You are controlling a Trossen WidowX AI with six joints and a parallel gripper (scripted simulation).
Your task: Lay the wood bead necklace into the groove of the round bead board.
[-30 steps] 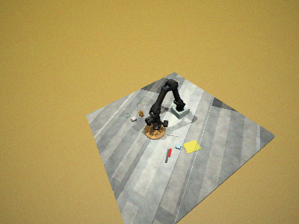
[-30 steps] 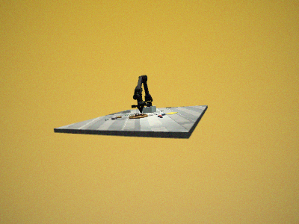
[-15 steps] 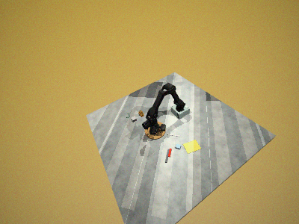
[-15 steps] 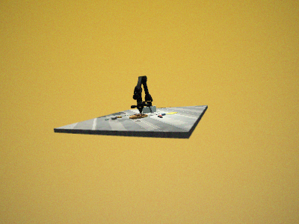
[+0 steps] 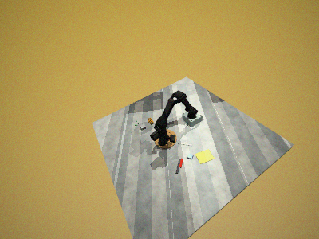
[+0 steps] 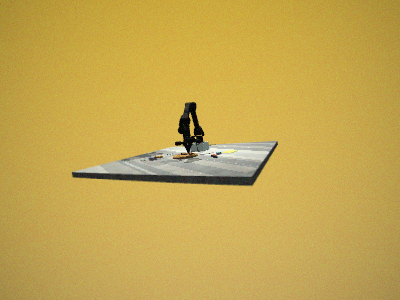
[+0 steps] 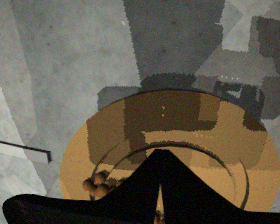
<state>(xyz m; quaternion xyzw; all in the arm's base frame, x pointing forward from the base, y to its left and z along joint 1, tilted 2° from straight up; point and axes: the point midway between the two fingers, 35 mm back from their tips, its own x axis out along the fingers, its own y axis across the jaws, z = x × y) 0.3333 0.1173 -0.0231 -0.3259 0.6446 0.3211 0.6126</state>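
My gripper tip is now 6 cm to the left of the round bead board, 3 cm past it and 2 cm above it. Also, from my gripper tip: thin grey stick: 15 cm behind, 7 cm to the left, 3 cm below; red-handled tool: 21 cm to the left, 3 cm below, 3 cm behind; small blue block: 19 cm to the left, 13 cm behind, 2 cm below.
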